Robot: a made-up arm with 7 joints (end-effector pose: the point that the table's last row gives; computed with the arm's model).
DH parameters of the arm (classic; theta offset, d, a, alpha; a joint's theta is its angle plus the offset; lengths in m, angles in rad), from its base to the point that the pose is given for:
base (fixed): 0 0 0 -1.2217
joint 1: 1.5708 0 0 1.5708
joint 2: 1.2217 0 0 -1.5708
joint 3: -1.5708 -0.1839 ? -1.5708
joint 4: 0 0 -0.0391 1.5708
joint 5: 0 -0.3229 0 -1.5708
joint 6: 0 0 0 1.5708
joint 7: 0 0 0 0
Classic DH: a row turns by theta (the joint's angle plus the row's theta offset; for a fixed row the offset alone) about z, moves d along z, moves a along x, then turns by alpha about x.
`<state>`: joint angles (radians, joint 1 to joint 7).
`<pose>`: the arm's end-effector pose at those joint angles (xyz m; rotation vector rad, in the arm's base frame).
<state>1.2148 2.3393 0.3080 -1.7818 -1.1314 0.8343 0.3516</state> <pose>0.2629 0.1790 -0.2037 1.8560 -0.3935 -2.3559</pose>
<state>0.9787 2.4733 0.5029 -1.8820 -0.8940 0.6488 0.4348</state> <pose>0.3353 0.0625 -0.1194 1.7967 -0.8139 -2.2410</pose>
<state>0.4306 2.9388 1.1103 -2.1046 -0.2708 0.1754 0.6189</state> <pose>0.2100 -0.2425 0.0374 -0.9328 1.4014 2.3592</pose>
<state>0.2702 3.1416 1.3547 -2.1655 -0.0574 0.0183 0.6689</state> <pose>0.1006 -0.2951 0.0140 -0.4854 1.1614 2.3666</pose>
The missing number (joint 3, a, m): 0.0207
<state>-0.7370 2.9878 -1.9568 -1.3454 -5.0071 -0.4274 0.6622</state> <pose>-0.1663 0.3824 0.1394 1.3170 -0.9826 0.5340</pose>
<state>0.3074 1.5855 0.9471 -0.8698 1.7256 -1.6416 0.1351</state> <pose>0.1491 0.4345 0.1605 -0.7303 2.2301 -0.2873</pose>
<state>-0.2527 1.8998 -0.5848 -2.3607 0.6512 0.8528 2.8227</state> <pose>0.2606 0.0109 -0.0913 -0.4241 -0.7687 1.4480</pose>
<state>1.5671 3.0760 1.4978 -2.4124 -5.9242 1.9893 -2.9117</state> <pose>0.0783 -0.2325 -0.1049 -0.6743 -1.1666 1.1757</pose>
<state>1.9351 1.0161 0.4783 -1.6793 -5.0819 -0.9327 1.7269</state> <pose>-0.1553 0.3189 -0.1707 -0.3304 -1.4665 1.5441</pose>
